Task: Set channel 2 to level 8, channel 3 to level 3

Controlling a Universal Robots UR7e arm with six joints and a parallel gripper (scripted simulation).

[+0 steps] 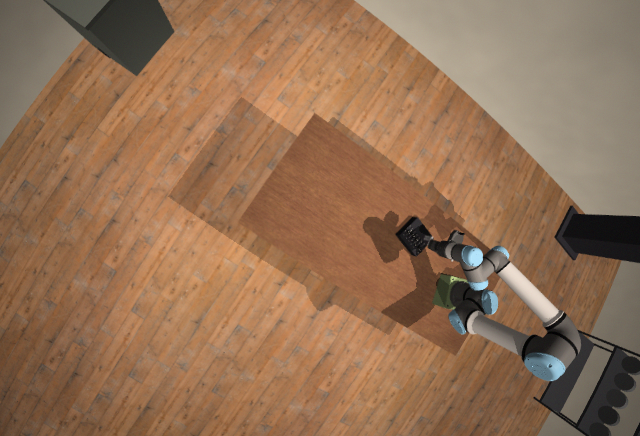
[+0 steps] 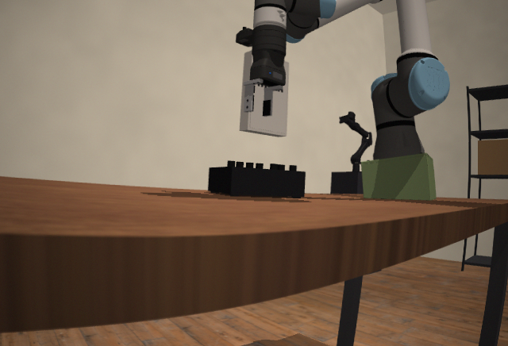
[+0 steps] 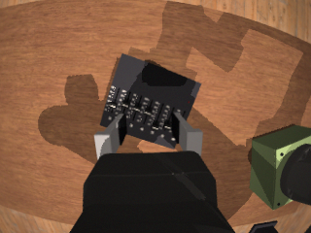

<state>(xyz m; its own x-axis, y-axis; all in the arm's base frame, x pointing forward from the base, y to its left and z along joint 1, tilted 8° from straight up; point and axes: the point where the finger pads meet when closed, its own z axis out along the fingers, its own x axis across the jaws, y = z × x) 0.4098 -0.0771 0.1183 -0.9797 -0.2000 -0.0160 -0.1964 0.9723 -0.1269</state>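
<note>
Right now the fader cap is 130 mm below my hand, 70 mm ahead of it and 10 mm to the left of it.
</note>
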